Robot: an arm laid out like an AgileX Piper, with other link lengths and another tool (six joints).
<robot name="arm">
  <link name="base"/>
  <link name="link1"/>
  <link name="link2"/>
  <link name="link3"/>
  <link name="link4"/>
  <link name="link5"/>
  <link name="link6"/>
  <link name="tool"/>
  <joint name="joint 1" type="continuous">
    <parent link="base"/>
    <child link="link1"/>
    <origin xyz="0 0 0.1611" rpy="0 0 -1.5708"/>
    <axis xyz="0 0 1"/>
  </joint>
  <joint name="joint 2" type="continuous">
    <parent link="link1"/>
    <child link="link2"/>
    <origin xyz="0 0 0" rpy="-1.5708 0 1.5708"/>
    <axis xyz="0 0 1"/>
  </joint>
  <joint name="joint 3" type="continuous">
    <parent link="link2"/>
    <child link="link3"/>
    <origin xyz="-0.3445 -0.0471 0" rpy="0 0 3.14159"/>
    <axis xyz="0 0 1"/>
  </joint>
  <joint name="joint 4" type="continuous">
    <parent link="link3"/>
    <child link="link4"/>
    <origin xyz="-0.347 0.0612 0" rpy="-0.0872 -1.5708 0"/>
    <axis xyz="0 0 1"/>
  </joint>
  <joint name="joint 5" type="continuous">
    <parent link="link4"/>
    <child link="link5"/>
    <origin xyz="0 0 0" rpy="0 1.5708 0"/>
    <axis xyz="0 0 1"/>
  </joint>
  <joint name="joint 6" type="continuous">
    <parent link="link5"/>
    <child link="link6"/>
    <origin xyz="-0.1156 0 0" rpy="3.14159 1.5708 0"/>
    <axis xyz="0 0 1"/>
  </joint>
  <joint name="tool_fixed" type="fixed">
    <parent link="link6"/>
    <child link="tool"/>
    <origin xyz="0.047 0.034 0.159" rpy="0 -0.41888 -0.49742"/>
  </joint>
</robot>
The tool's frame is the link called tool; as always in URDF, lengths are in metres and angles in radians. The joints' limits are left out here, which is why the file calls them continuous.
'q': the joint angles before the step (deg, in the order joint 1, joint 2, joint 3, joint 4, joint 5, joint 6). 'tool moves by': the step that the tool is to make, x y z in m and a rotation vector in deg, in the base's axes. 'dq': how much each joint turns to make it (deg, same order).
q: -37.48, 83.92, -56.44, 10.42, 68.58, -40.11
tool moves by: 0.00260, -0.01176, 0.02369, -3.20, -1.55, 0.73
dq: 0.00, -2.12, -1.74, -1.75, 0.70, -0.01
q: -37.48, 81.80, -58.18, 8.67, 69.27, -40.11
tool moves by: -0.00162, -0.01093, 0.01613, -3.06, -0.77, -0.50
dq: 0.01, -1.60, -0.85, -2.12, -0.16, 1.13
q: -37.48, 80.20, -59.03, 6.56, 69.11, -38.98
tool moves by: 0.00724, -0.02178, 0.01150, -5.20, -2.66, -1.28
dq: 0.00, -1.14, 0.00, -2.72, -4.29, 1.66
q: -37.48, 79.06, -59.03, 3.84, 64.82, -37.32
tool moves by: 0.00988, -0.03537, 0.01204, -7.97, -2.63, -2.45
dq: 0.48, -0.12, 0.14, -6.01, -7.00, 4.51
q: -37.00, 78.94, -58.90, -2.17, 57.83, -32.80
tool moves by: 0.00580, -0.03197, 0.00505, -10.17, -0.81, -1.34
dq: 2.39, 0.00, 2.85, -11.64, -8.57, 8.74
